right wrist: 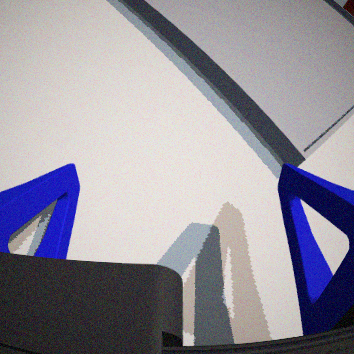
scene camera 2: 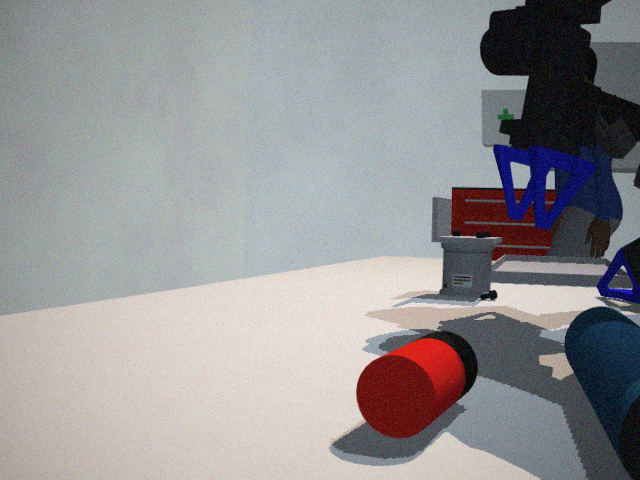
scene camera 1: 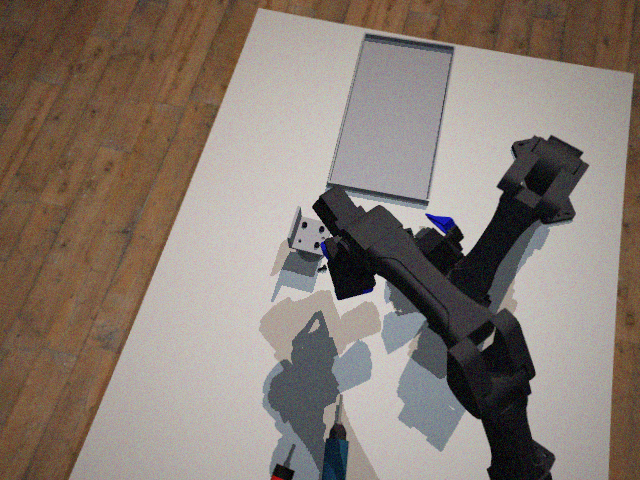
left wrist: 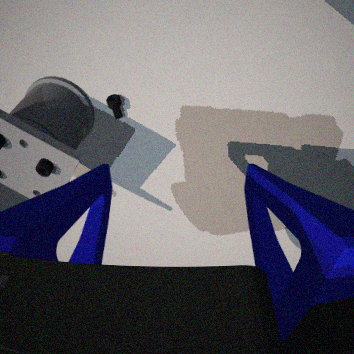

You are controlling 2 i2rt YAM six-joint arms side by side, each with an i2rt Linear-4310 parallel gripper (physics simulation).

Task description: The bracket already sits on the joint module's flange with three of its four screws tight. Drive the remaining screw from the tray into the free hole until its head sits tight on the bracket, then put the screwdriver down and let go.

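Frame: origin at the left arm's base, x ahead, y left, z up, level; metres.
Seen in the pictures: left gripper, fingertip midpoint: (scene camera 2: 527, 224) (scene camera 1: 338, 277) (left wrist: 177, 175); right gripper, fingertip midpoint: (right wrist: 178, 174) (scene camera 2: 619, 277).
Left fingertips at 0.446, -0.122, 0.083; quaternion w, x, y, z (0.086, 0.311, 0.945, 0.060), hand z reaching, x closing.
Pixels of each thing's top centre, then the offset from my left fingertips to it, as dx, dy, dz. "spot": a spot on its surface instead.
- upright joint module, top centre: (left wrist: 19, 165) (scene camera 2: 468, 238) +0.099, -0.045, -0.020
- free hole, surface spot: (left wrist: 23, 143) spot: +0.078, -0.053, -0.019
- loose black screw, top centre: (left wrist: 112, 112) (scene camera 2: 488, 289) (scene camera 1: 322, 267) +0.054, -0.019, -0.072
- teal screwdriver, surface spot: (scene camera 2: 602, 372) spot: -0.198, +0.329, -0.054
- red screwdriver, top centre: (scene camera 2: 439, 334) (scene camera 1: 283, 472) -0.118, +0.327, -0.049
- grey tray, top centre: (right wrist: 315, 23) (scene camera 2: 557, 263) (scene camera 1: 394, 111) +0.144, -0.418, -0.067
The grey bracket (scene camera 1: 310, 236) (scene camera 2: 440, 219) (left wrist: 20, 162) sits on the upright joint module (scene camera 2: 466, 266) (left wrist: 59, 110). In scene camera 1 three black screw heads show on it, with the free hole (scene camera 1: 299, 240) (left wrist: 23, 143) at its lower left. A loose black screw (scene camera 1: 323, 268) (scene camera 2: 489, 295) (left wrist: 116, 104) lies on the table beside the module's base. My left gripper (scene camera 2: 531, 222) (left wrist: 177, 175) is partly open and empty, above and beside the bracket. My right gripper (right wrist: 178, 174) is wide open and empty, low near the tray. A teal screwdriver (scene camera 1: 336, 457) (scene camera 2: 602, 372) lies on the table.
A red screwdriver (scene camera 1: 282, 472) (scene camera 2: 418, 382) lies beside the teal one. The grey tray (scene camera 1: 382, 194) (scene camera 2: 547, 278) (right wrist: 225, 87) stands beyond the bracket; no screw shows in it. The left arm crosses over the right arm in scene camera 1. A person stands behind the table.
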